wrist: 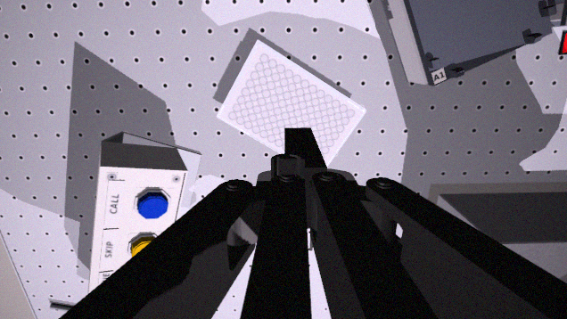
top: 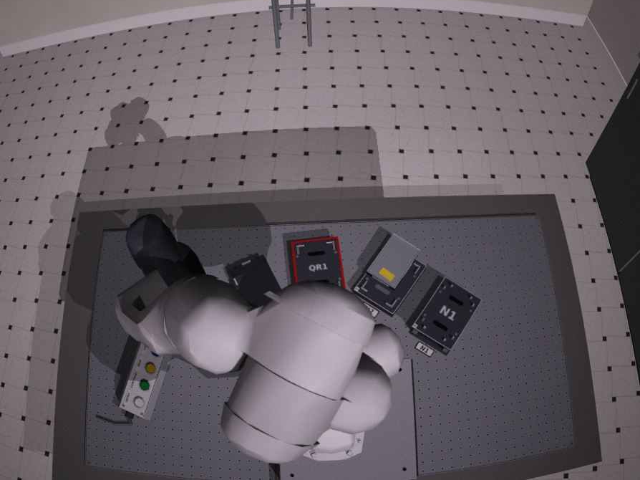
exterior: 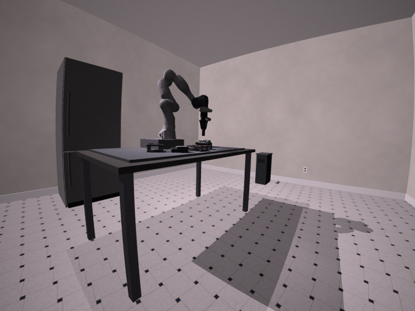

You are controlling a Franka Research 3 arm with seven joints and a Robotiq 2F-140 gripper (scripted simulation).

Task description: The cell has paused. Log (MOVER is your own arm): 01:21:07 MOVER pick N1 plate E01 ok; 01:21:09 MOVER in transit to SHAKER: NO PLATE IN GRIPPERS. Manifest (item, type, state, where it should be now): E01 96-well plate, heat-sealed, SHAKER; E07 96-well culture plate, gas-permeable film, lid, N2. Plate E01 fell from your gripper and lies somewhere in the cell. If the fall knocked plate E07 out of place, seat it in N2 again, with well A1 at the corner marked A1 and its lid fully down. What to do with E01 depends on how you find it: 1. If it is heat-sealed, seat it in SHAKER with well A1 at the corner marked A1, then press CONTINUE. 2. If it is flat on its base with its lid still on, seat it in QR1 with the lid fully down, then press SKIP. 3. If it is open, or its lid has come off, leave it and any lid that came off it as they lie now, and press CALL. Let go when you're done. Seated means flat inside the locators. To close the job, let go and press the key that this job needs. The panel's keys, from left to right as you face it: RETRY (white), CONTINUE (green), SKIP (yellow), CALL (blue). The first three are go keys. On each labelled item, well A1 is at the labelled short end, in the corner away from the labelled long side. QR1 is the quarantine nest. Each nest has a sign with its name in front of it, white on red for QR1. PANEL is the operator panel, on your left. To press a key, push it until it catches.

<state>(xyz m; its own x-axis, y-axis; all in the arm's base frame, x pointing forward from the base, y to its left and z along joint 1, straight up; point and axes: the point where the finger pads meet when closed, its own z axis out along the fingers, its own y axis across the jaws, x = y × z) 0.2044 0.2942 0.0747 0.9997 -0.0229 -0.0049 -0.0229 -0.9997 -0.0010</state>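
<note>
Right now my hand is 48 cm to the left of the lidded culture plate, 17 cm short of it and 12 cm above it. Round my hand: blue key (13 cm to the left, 9 cm below, 7 cm behind); plate E01 (15 cm below); yellow key (14 cm to the left, 12 cm behind, 9 cm below).
</note>
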